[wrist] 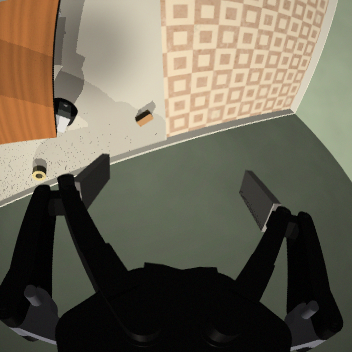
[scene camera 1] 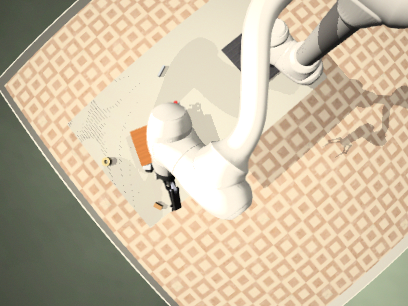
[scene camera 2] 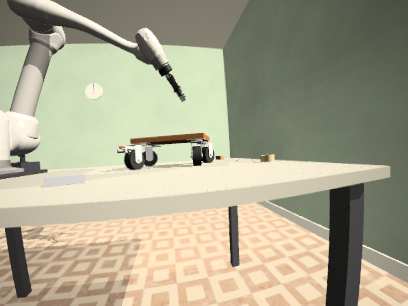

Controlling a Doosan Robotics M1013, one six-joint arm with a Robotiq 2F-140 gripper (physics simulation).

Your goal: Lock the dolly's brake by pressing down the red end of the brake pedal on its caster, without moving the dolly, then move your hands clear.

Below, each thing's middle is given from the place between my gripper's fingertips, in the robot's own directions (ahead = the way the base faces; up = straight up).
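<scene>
The dolly (scene camera 2: 134, 159) is 310 mm below my hand, 240 mm to the right of it and 40 mm behind it.
</scene>
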